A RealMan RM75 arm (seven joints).
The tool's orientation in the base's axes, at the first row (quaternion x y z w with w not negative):
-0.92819, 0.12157, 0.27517, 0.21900
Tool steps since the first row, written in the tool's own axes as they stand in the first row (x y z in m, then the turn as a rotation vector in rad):
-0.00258, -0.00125, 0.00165, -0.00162, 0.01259, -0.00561
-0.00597, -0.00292, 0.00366, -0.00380, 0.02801, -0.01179
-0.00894, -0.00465, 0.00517, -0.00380, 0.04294, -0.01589
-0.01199, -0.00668, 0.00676, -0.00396, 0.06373, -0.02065
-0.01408, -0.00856, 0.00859, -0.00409, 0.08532, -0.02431
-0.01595, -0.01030, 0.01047, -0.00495, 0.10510, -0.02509
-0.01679, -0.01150, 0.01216, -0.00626, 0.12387, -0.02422
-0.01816, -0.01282, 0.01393, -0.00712, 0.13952, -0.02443
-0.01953, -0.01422, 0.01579, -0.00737, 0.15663, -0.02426
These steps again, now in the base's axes. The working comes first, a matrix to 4 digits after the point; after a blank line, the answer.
The tool's axes in the first row as the columns of a matrix, in the base's axes (used below as rounded here):
0.8190, -0.3462, -0.4576
-0.1052, -0.8745, 0.4735
-0.5641, -0.3396, -0.7526

-0.00244, 0.00215, 0.00064, -0.00312, -0.01350, 0.00086
-0.00555, 0.00491, 0.00160, -0.00741, -0.02968, 0.00150
-0.00808, 0.00745, 0.00273, -0.01071, -0.04468, -0.00048
-0.01060, 0.01030, 0.00394, -0.01586, -0.06509, -0.00387
-0.01250, 0.01303, 0.00438, -0.02176, -0.08569, -0.00837
-0.01429, 0.01564, 0.00462, -0.02896, -0.10327, -0.01402
-0.01533, 0.01758, 0.00423, -0.03693, -0.11913, -0.02031
-0.01681, 0.01972, 0.00411, -0.04295, -0.13283, -0.02498
-0.01830, 0.02197, 0.00396, -0.04916, -0.14768, -0.03078

